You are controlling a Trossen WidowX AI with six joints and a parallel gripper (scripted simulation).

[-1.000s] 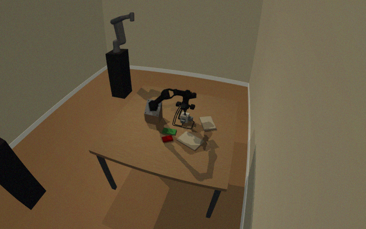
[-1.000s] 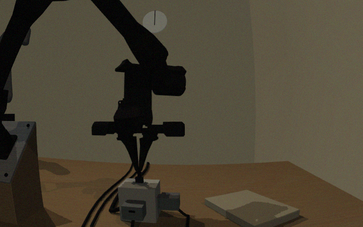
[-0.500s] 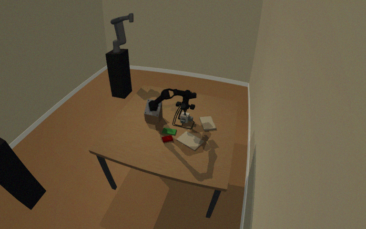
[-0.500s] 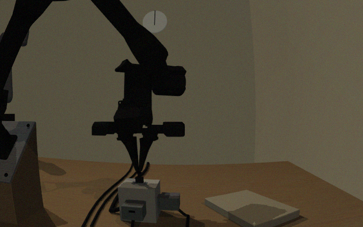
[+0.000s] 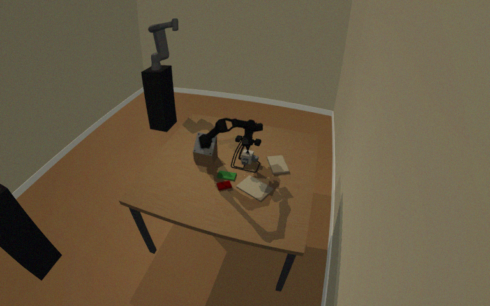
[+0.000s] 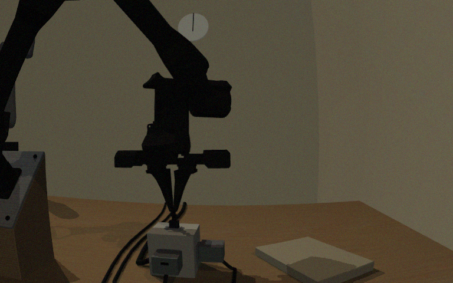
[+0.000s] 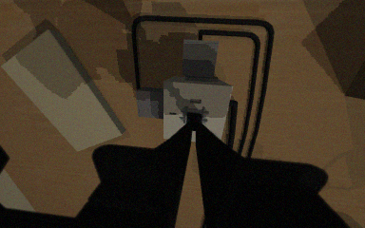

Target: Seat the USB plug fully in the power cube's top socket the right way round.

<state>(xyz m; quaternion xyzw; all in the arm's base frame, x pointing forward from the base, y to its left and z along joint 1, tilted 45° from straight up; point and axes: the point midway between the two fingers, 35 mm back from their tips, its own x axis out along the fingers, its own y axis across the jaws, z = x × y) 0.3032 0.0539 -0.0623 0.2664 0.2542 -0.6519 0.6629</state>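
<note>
My gripper tip is 2 cm above the USB plug. The rest, counted from my gripper tip: red block: 33 cm to the right, 10 cm below, 8 cm behind; then green block: 22 cm to the right, 10 cm below, 10 cm behind; then pale flat book: 24 cm ahead, 10 cm below, 2 cm to the left.
</note>
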